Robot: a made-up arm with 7 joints.
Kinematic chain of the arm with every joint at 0, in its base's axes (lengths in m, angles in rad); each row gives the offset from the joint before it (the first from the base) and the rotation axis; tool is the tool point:
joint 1: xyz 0 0.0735 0 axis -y
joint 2: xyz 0 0.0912 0 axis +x
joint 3: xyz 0 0 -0.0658 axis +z
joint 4: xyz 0 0 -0.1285 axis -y
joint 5: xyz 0 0 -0.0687 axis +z
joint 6: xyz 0 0 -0.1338 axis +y
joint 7: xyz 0 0 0 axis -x
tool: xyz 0 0 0
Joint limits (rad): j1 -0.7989..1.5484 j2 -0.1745..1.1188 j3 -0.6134..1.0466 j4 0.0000..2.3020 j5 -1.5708..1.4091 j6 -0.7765..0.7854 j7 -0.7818..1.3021
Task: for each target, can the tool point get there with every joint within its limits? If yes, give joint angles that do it. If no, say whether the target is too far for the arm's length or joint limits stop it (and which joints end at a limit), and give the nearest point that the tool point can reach.
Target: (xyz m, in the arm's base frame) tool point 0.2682 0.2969 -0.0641
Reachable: yes | joints 0.6288 0.2073 0.4486 1.3821 -1.1978 0.3910 0.7747
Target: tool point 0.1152 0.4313 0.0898
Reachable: yes | joints 0.9492 0.8627 0.7921 1.3965 -0.8662 -0.6118 0.6568
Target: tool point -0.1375 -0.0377 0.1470
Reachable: no: joint limits stop it (at a limit: joint 1, joint 2, joint 3, joint 4) | nearest point 0.0459 0.0690 0.1223 | short by 0.214 m
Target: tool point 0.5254 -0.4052 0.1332
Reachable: no: too far | nearest point 0.3247 0.0229 0.0823 | short by 0.476 m
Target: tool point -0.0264 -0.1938 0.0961
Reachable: no: joint limits stop it (at a limit: joint 1, joint 2, joint 3) | nearest point 0.0790 0.0482 0.1425 | short by 0.268 m
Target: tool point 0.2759 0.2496 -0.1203
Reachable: yes | joints 0.4730 0.5410 -0.2421 1.3269 -0.0920 -0.1326 0.5118
